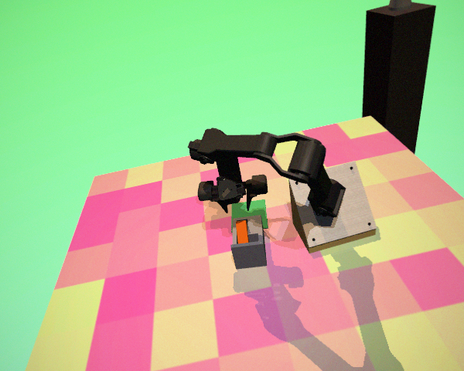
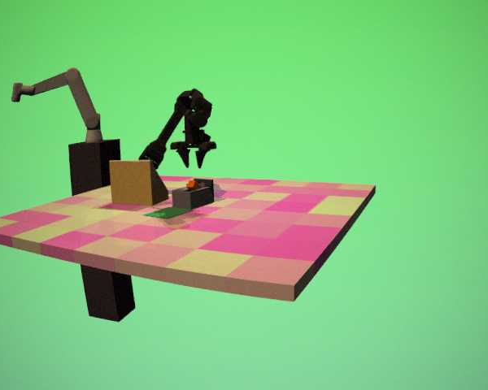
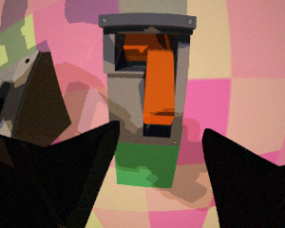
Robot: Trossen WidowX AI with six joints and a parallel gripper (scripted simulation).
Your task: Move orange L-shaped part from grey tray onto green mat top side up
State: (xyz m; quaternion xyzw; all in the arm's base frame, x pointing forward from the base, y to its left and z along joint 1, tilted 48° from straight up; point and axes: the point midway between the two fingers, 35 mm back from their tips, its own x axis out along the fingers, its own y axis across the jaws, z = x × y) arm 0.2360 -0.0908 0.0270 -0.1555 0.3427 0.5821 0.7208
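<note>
My gripper tip is now 1 cm past the orange L-shaped part, 4 cm to the right of it and 10 cm above it. The rest, counted from my gripper tip: green mat (6 cm behind, 13 cm to the right, 16 cm below).
</note>
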